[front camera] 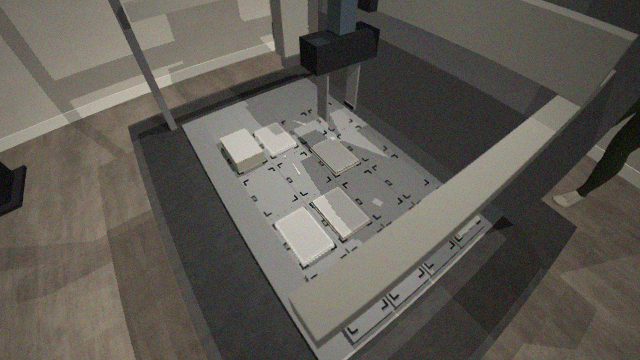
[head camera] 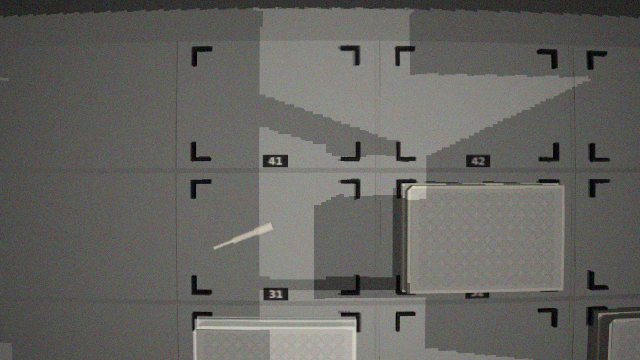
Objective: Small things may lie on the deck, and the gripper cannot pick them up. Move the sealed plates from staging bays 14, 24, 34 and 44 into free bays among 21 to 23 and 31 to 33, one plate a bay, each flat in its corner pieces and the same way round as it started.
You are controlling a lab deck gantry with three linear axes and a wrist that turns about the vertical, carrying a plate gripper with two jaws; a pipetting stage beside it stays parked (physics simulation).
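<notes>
My gripper is open and empty, its two jaws hanging over the far part of the deck; it does not show in the head view. One sealed plate lies in bay 32, looking flat within its corner pieces. Another plate lies in bay 21, partly cut off in the head view. A third plate lies in bay 23. A plate shows partly in staging bay 44, beyond the beam. Corner pieces of staging bays 14, 24 and 34 show without plates.
A tall box stands in bay 11 and a white-rimmed plate lies in bay 13. A pipette tip lies in bay 31, another tip in bay 22, and a small square in bay 33. A beam crosses the front.
</notes>
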